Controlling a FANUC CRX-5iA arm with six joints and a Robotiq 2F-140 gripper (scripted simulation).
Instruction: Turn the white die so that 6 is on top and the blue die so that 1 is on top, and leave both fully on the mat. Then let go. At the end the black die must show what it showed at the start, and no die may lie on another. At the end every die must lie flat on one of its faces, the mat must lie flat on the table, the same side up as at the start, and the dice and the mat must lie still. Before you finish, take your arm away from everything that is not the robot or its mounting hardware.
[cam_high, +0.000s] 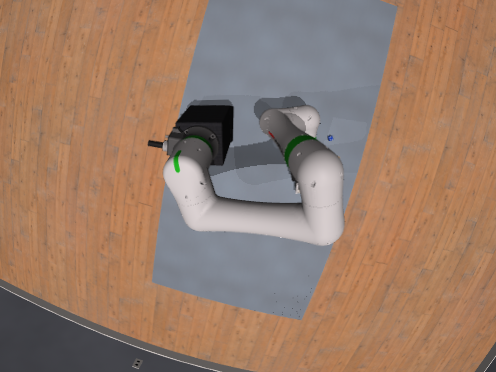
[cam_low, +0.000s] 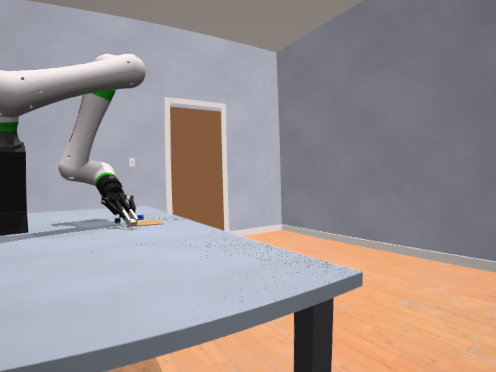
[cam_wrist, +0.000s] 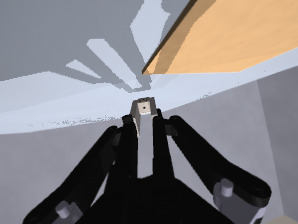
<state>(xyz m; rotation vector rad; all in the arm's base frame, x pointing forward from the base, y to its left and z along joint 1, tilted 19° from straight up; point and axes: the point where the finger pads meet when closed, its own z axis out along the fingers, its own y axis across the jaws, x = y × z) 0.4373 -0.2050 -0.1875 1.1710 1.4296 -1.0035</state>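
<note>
Now: hand 2 cm to the left of the white die and 2 cm above it. The rest, counted from my hand: blue die: 10 cm ahead, 24 cm to the left, 3 cm below; then black die: 1 cm behind, 20 cm to the left, 3 cm below; then tan mat: 8 cm ahead, 11 cm to the left, 4 cm below.
</note>
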